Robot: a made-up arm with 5 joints. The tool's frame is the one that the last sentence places.
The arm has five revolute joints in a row. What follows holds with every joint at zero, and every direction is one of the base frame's.
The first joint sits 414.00 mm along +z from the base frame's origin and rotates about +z.
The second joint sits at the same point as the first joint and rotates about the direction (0, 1, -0.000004).
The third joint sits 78.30 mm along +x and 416.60 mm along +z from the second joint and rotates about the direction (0, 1, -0.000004).
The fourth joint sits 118.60 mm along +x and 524.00 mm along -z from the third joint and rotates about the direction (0, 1, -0.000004).
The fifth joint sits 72.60 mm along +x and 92.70 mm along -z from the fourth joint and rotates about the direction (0, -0.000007, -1).
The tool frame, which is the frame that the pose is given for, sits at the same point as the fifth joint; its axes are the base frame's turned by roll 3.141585, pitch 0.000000 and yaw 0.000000 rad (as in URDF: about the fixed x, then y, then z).
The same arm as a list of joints. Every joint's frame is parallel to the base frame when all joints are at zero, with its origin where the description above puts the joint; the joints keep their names.
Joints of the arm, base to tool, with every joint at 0 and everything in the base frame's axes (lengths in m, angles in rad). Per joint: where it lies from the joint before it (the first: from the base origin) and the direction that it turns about. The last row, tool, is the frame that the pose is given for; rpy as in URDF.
joint 1: axis 0 0 1 offset 0 0 0.414
joint 2: axis 0 1 0 offset 0 0 0
joint 3: axis 0 1 0 offset 0.0783 0 0.4166
joint 4: axis 0 1 0 offset 0.1186 0 -0.524
joint 5: axis 0 0 -1 offset 0.0726 0 -0.0927
tool: offset 0 0 0 rpy 3.1416 0 0

